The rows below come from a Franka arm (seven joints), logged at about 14 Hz.
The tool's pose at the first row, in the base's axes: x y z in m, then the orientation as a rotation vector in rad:
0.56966, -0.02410, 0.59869, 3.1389, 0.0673, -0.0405
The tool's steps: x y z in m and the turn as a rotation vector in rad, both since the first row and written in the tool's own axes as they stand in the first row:
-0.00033, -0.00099, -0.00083, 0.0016, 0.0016, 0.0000
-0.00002, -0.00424, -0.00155, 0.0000, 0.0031, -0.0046
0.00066, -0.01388, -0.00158, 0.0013, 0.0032, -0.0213
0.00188, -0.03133, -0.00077, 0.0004, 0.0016, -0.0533
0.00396, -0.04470, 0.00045, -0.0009, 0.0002, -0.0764
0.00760, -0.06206, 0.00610, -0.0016, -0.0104, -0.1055
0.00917, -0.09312, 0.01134, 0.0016, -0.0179, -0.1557
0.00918, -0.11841, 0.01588, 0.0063, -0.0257, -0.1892
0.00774, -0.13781, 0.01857, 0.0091, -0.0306, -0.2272
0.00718, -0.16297, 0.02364, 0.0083, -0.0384, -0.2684
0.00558, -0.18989, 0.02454, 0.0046, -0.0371, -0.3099
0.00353, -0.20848, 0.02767, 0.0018, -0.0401, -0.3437
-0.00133, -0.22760, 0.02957, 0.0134, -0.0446, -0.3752
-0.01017, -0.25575, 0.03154, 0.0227, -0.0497, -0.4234
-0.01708, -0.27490, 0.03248, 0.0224, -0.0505, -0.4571
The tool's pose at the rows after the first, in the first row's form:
0.56931, -0.02312, 0.59953, 3.1406, 0.0673, -0.0381
0.56950, -0.01986, 0.60024, 3.1389, 0.0745, -0.0356
0.56976, -0.01020, 0.60024, 3.1397, 0.1008, -0.0356
0.57021, 0.00728, 0.59937, 3.1371, 0.1510, -0.0381
0.57169, 0.02073, 0.59809, 3.1341, 0.1872, -0.0402
0.57443, 0.03821, 0.59232, 3.1303, 0.2327, -0.0568
0.57453, 0.06930, 0.58701, -3.1239, -0.3112, 0.0687
0.57334, 0.09456, 0.58244, -3.1130, -0.3628, 0.0809
0.57100, 0.11387, 0.57977, -3.1022, -0.4214, 0.0885
0.56923, 0.13897, 0.57468, -3.0929, -0.4853, 0.1006
0.56646, 0.16580, 0.57379, -3.0853, -0.5500, 0.0984
0.56353, 0.18428, 0.57070, -3.0778, -0.6026, 0.1030
0.55781, 0.20317, 0.56890, -3.0562, -0.6483, 0.1098
0.54772, 0.23091, 0.56713, -3.0299, -0.7194, 0.1174
0.53998, 0.24974, 0.56634, -3.0173, -0.7703, 0.1185

